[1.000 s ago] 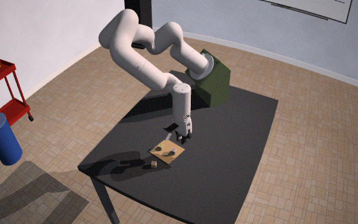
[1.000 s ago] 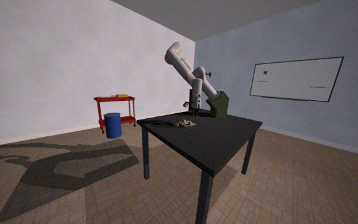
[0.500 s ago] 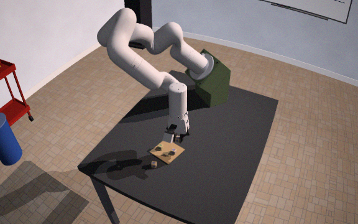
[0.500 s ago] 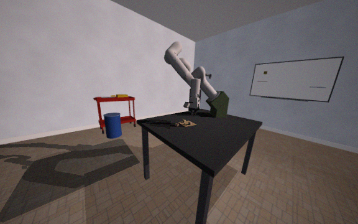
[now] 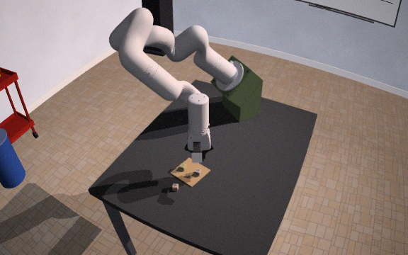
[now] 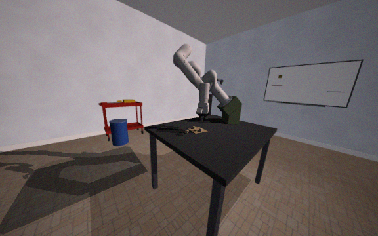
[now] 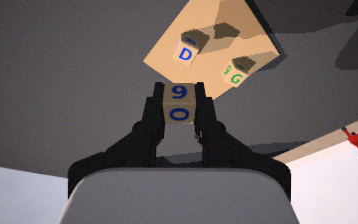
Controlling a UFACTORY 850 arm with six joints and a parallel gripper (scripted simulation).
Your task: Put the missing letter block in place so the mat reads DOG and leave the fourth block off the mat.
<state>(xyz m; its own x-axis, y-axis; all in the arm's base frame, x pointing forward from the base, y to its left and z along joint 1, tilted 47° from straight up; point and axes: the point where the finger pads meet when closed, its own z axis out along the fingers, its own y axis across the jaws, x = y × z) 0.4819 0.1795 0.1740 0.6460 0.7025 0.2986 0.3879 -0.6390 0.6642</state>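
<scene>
The tan mat is 120 mm below my hand, 50 mm to the right of it and 10 mm ahead of it. Also, from my hand: wooden block (10 mm below).
</scene>
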